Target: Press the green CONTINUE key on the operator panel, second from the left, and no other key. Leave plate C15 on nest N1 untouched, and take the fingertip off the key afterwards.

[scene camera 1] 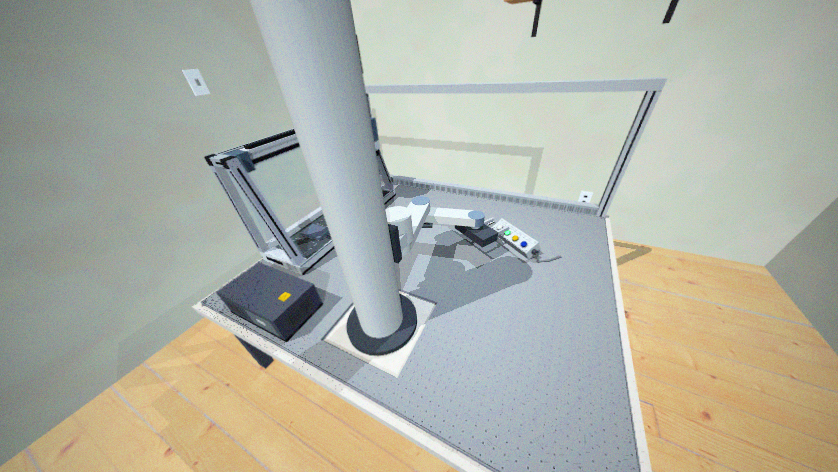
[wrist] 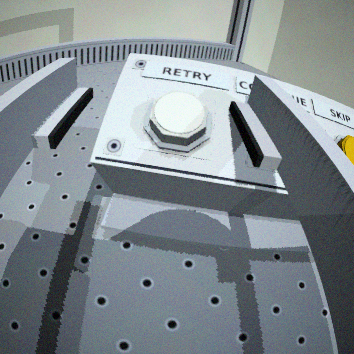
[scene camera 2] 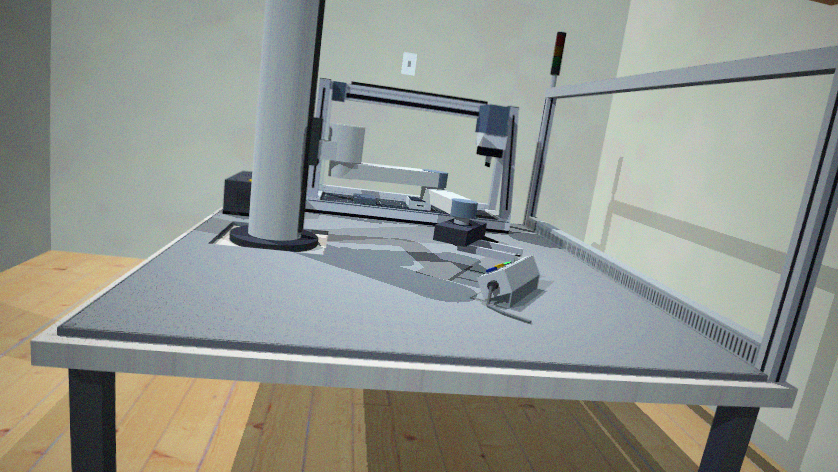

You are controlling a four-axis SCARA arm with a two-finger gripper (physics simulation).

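Where they show: gripper, fingertip midpoint: [scene camera 1: 500,223] [wrist: 162,79] [scene camera 2: 518,255]; arm's base, link origin: [scene camera 1: 382,322] [scene camera 2: 274,240].
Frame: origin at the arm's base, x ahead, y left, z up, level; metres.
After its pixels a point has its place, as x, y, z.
The operator panel [scene camera 1: 526,233] [scene camera 2: 518,284] @(0.596, -0.413, 0.057) [wrist: 122,100] @(0.649, -0.251, 0.078) is a white sloped box with a row of keys. The green CONTINUE key [scene camera 1: 507,233] @(0.590, -0.310, 0.077) [scene camera 2: 507,263] @(0.594, -0.320, 0.081) looks bright green in scene camera 1; in the wrist view my right finger hides it and part of its label. My gripper [wrist: 162,79] @(0.639, -0.267, 0.091) is shut at its narrow setting, with a gap between its pads and nothing held. Its dark body [scene camera 1: 479,235] @(0.442, -0.218, 0.143) [scene camera 2: 459,233] @(0.475, -0.274, 0.133) is beside the panel. The white RETRY key [wrist: 180,112] @(0.622, -0.268, 0.082) shows between the fingers. Finger contact with the green key cannot be told. Plate C15 and nest N1 cannot be made out.
The yellow SKIP key [scene camera 1: 515,238] @(0.560, -0.350, 0.081) [wrist: 348,147] @(0.569, -0.343, 0.083) and blue key [scene camera 1: 523,243] @(0.535, -0.387, 0.082) are farther along the panel. A cable [scene camera 1: 550,258] [scene camera 2: 513,316] @(0.557, -0.518, 0.017) leaves its end. A gantry frame [scene camera 2: 413,100] @(0.423, 0.623, 0.481), a dark box [scene camera 1: 266,296] @(-0.144, 0.361, 0.128) and the arm's column [scene camera 1: 345,175] @(-0.055, -0.051, 0.589) [scene camera 2: 281,128] @(0.003, -0.075, 0.325) stand on the table.
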